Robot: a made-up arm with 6 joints.
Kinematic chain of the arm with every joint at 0, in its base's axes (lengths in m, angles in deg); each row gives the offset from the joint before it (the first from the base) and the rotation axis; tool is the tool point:
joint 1: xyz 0 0 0.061 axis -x
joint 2: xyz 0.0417 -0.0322 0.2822 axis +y
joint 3: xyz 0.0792 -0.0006 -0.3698 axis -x
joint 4: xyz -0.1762 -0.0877 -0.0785 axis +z
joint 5: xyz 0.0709 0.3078 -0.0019 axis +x
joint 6: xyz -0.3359 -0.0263 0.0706 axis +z
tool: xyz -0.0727 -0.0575 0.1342
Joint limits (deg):
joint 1: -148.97..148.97
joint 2: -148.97..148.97
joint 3: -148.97..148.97
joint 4: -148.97..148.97
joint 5: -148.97..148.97
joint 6: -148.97..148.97
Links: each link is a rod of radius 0.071 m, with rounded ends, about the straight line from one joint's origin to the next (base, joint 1, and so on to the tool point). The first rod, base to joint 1, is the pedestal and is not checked.
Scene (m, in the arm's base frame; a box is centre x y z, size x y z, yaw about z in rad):
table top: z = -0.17
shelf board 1: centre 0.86 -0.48 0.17 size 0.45 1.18 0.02 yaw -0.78
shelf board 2: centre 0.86 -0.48 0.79 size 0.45 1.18 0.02 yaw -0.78
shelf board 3: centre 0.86 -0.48 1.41 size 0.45 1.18 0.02 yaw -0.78
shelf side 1: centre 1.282 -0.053 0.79 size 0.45 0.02 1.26 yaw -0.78
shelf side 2: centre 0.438 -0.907 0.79 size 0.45 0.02 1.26 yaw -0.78
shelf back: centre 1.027 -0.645 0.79 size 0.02 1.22 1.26 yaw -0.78
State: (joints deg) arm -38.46 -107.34 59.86 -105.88 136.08 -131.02
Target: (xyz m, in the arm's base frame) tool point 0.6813 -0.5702 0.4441
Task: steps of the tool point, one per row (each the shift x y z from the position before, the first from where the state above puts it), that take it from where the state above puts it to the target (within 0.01 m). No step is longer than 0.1 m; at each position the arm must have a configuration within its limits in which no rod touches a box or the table.
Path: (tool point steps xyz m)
1: 0.0433 0.0386 0.0236
2: 0.0333 0.0424 0.0153
3: 0.0247 0.0411 0.0052
4: 0.0179 0.0341 -0.0055
5: 0.0135 0.0221 -0.0148
6: 0.0106 0.0058 -0.0207
7: 0.0089 -0.0132 -0.0220
8: 0.0069 -0.0331 -0.0174
9: 0.0032 -0.0518 -0.0069
10: -0.0034 -0.0673 0.0083
11: -0.0135 -0.0772 0.0274
12: -0.0277 -0.0801 0.0474

